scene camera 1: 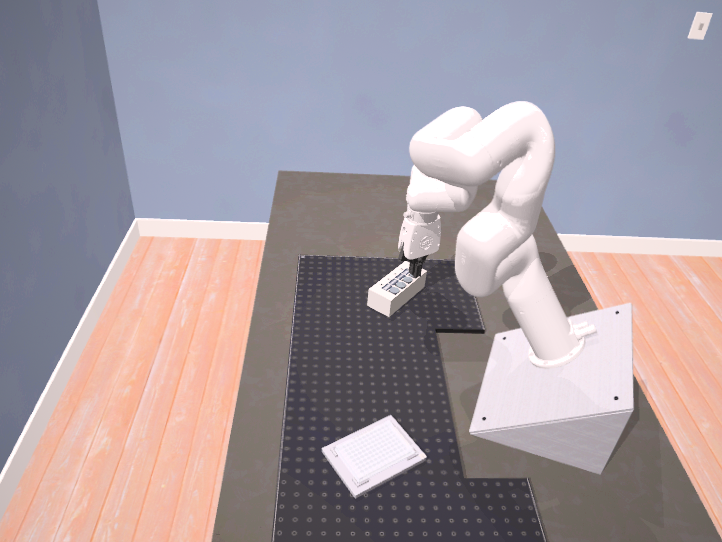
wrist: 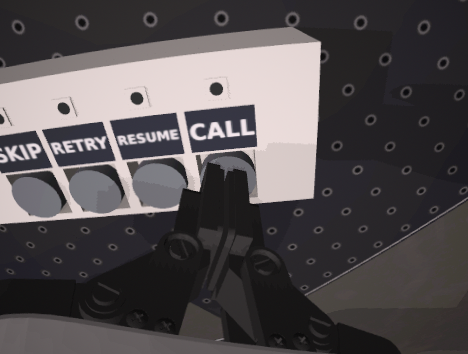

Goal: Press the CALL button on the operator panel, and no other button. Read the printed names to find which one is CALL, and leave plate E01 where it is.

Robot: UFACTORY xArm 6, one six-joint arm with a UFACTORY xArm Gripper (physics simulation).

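Seen in the pictures: gripper, fingertip midpoint: [scene camera 1: 414,274] [wrist: 217,194]; arm's base at its link origin: [scene camera 1: 557,349].
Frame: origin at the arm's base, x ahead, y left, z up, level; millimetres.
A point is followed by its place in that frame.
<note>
The white operator panel [scene camera 1: 381,301] {y -176, x 389, z -55 mm} [wrist: 290,175] {y -299, x 295, z -38 mm} stands on the black perforated mat. In the wrist view its round grey buttons lie below the printed names SKIP, RETRY, RESUME and CALL. The CALL button [wrist: 230,157] {y -285, x 320, z -35 mm} is at the right end, partly hidden by the fingers. My gripper [scene camera 1: 415,274] {y -271, x 310, z -32 mm} [wrist: 217,194] {y -271, x 310, z -32 mm} is shut and empty, with its fingertips over the CALL button. Whether they touch it or it is pushed in, I cannot tell. The RESUME button [wrist: 159,184] {y -253, x 328, z -35 mm} is just left of the fingers. A white plate [scene camera 1: 374,452] {y 269, x 378, z -65 mm} lies near the front; its name is not readable.
The black mat [scene camera 1: 361,367] {y 23, x 421, z -91 mm} [wrist: 360,135] {y -338, x 257, z -91 mm} lies on the dark table [scene camera 1: 332,215] {y -648, x 567, z -104 mm}. The robot's base block [scene camera 1: 589,385] {y 146, x -25, z 45 mm} stands at the right. Small dark round spots, one of them above CALL [wrist: 216,89] {y -298, x 344, z -38 mm}, line the panel above the names.
</note>
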